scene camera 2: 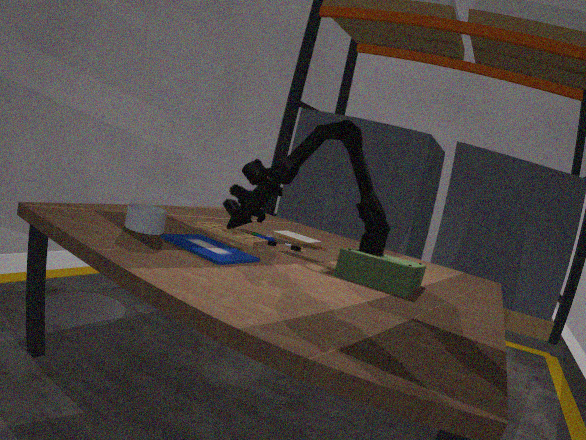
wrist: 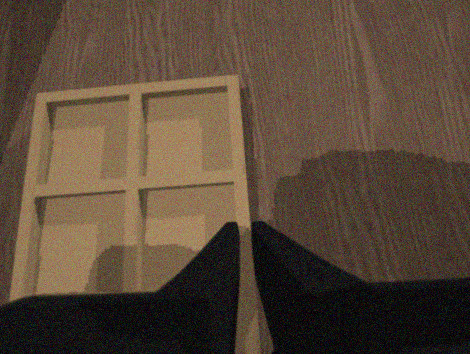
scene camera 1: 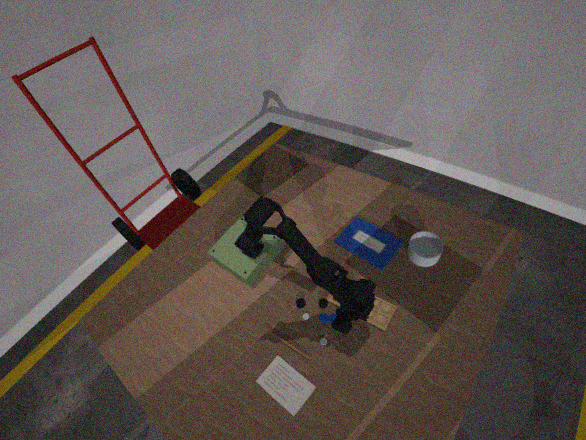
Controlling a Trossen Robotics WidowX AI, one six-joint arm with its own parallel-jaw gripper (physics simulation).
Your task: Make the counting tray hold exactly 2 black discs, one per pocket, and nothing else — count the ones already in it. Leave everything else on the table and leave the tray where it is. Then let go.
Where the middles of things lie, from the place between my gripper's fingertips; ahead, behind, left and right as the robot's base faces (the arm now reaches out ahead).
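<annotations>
There is a grey bowl (scene camera 2: 142,218), and it is 2 cm above my hand, 8 cm ahead of it and 34 cm to the left of it. The tan counting tray (wrist: 124,185), I see, is 4 cm behind my hand and 4 cm to the left of it.
</annotations>
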